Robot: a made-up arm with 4 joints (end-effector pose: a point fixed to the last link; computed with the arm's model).
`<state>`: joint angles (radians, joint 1 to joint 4).
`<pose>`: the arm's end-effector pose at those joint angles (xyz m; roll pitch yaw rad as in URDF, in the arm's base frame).
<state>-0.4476 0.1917 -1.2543 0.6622</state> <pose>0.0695 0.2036 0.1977 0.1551 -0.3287 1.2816</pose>
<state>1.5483 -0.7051 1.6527 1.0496</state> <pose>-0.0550 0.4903 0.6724 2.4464 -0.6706 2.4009</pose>
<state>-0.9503 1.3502 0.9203 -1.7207</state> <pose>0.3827 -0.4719 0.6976 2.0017 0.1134 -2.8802</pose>
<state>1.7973 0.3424 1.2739 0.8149</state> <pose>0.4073 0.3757 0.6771 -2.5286 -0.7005 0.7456</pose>
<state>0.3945 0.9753 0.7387 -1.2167</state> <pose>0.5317 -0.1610 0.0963 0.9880 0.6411 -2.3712</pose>
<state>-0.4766 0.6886 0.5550 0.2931</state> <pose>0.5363 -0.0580 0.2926 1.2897 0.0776 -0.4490</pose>
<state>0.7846 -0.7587 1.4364 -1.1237</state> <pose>-0.0206 0.5997 0.1003 0.5857 1.0465 -0.6161</pose>
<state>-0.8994 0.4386 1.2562 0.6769</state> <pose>0.4490 -0.1885 0.1726 1.0908 0.7816 -0.4928</pose>
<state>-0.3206 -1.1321 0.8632 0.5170</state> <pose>-0.1952 0.1484 0.0652 2.9368 1.0953 2.3431</pose>
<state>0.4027 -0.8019 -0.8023 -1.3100</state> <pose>0.0509 0.2204 0.5397 2.5222 0.1723 -0.4583</pose>
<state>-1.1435 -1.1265 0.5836 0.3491</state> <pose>-0.1769 -0.1376 0.1086 -1.1822 1.2231 -1.7596</pose>
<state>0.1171 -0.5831 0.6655 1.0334</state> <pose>0.0328 0.3297 0.2105 2.3184 0.2790 1.6813</pose>
